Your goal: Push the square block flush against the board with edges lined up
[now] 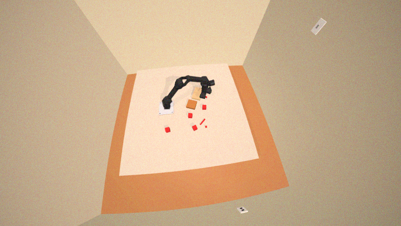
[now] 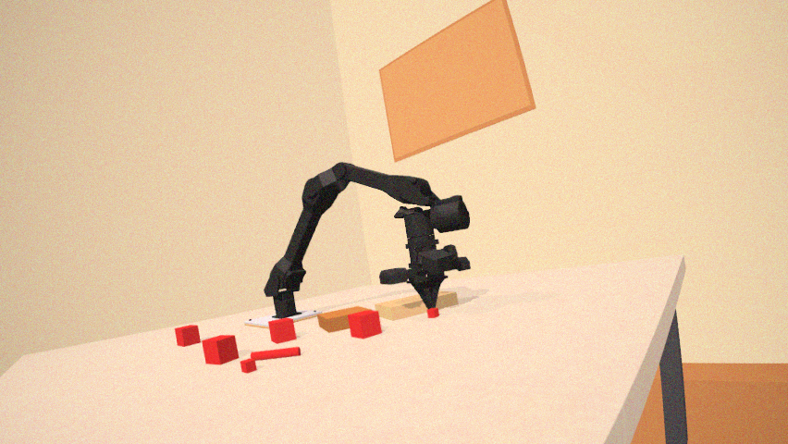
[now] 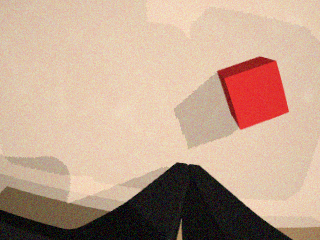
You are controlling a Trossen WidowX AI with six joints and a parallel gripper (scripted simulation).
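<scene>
Now: gripper tip 70 mm past the pale wooden board, 20 mm to the right of it and 10 mm below it. Round my gripper tip: red rod: 330 mm to the right, 40 mm behind; then brown-orange square block: 140 mm behind, 120 mm to the right, 10 mm above.
</scene>
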